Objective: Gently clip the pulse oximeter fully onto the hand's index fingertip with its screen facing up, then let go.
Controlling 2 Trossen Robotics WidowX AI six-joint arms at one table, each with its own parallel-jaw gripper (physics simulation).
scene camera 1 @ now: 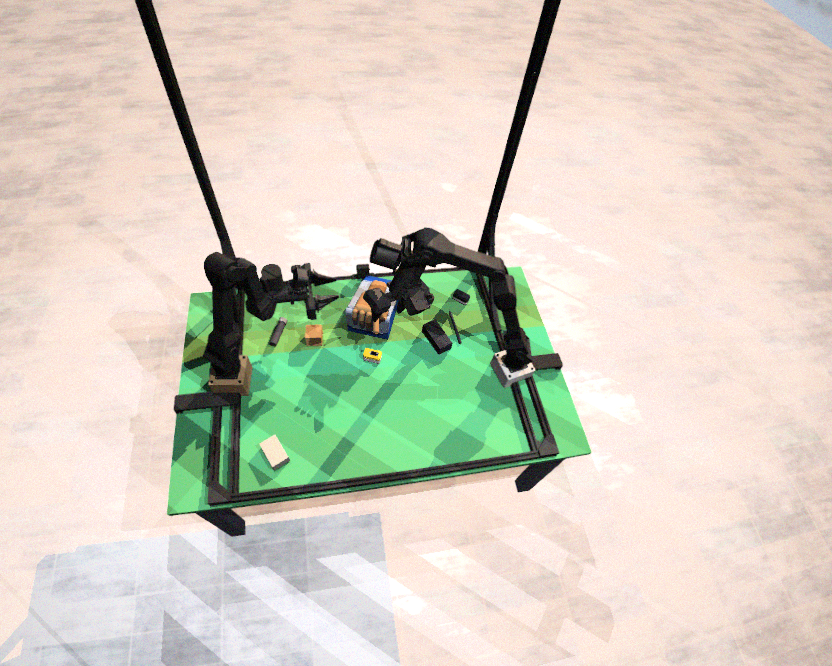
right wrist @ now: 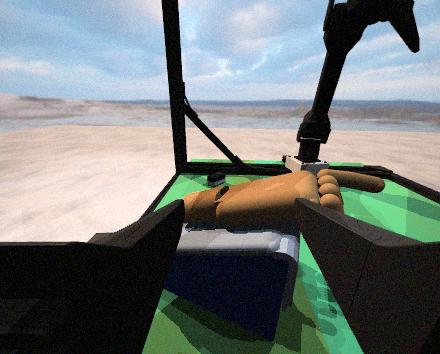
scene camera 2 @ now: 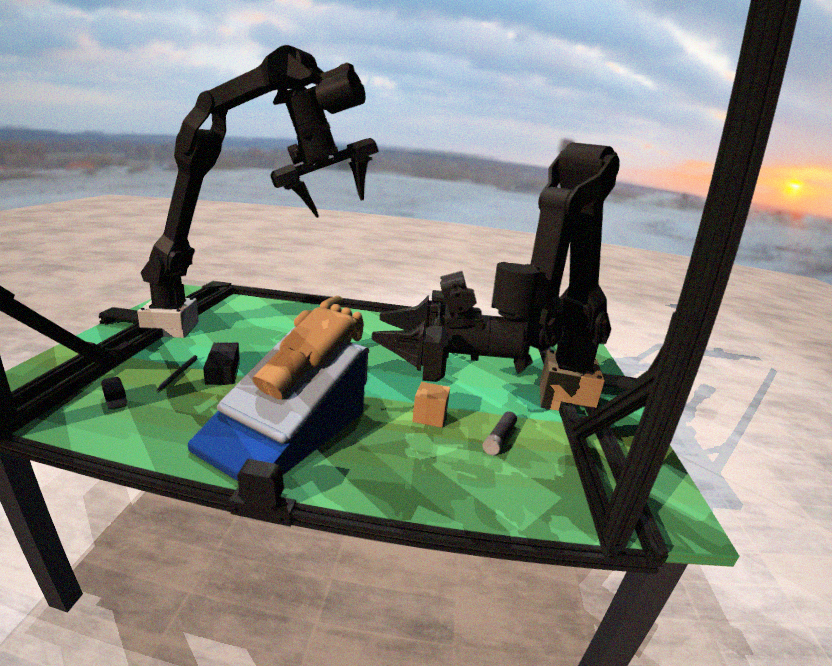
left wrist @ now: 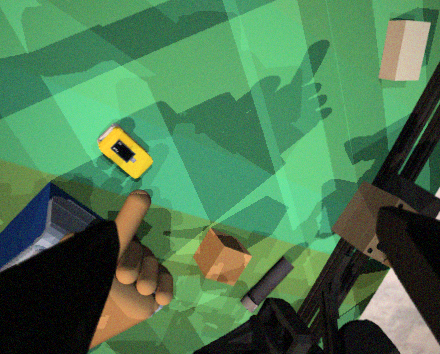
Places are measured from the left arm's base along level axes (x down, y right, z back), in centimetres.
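Where they show: left gripper, fingertip midpoint: (scene camera 1: 386, 316) (scene camera 2: 340, 208) (left wrist: 248, 227); right gripper, fingertip midpoint: (scene camera 1: 337, 287) (right wrist: 239, 205) (scene camera 2: 375, 325); left arm's base, origin of the base link: (scene camera 1: 514, 361) (right wrist: 306, 159) (scene camera 2: 167, 304); right arm's base, origin of the base link: (scene camera 1: 228, 369) (scene camera 2: 574, 364).
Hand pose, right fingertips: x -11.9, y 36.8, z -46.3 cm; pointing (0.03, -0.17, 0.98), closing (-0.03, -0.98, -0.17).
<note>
Each offset is from my right fingertips to the top centre of the thing. "spot": to the spot under its first point.
The yellow pulse oximeter {dx +14.4, dy -17.4, dz +5.3 cm} (scene camera 1: 371, 354) (left wrist: 125, 151) lies on the green table with its screen up, apart from the hand, just beyond the index fingertip. The tan hand (scene camera 1: 360, 315) (scene camera 2: 312, 343) (right wrist: 265, 197) rests on a grey-topped blue wedge {spot: dx +13.6, dy +2.7, dz +6.1 cm} (scene camera 2: 329, 416) (right wrist: 230, 290). Its index finger (left wrist: 134, 212) (right wrist: 360, 180) is bare and extended. My left gripper (scene camera 2: 339, 206) (left wrist: 248, 227) is open and empty, high above the hand. My right gripper (scene camera 1: 337, 288) (scene camera 2: 376, 326) (right wrist: 239, 205) is open and empty, level beside the hand and pointing toward it. The oximeter does not show in the right wrist view.
An orange block {dx +12.8, dy -4.4, dz -10.2 cm} (scene camera 1: 313, 334) (scene camera 2: 430, 404) (left wrist: 222, 257) and a dark cylinder {dx +15.0, dy +1.6, dz -20.8 cm} (scene camera 1: 277, 331) (scene camera 2: 499, 434) (left wrist: 267, 285) lie near the right gripper. A black box {dx +14.2, dy -17.6, dz +28.0 cm} (scene camera 1: 436, 336) (scene camera 2: 221, 363), a pen {dx +16.8, dy -14.9, dz +36.0 cm} (scene camera 2: 177, 372) and a small dark item {dx +14.5, dy -4.8, dz +43.1 cm} (scene camera 2: 113, 392) lie across the wedge. A cream block {dx +14.8, dy -38.1, dz -31.0 cm} (scene camera 1: 274, 451) (left wrist: 405, 50) lies farther off.
</note>
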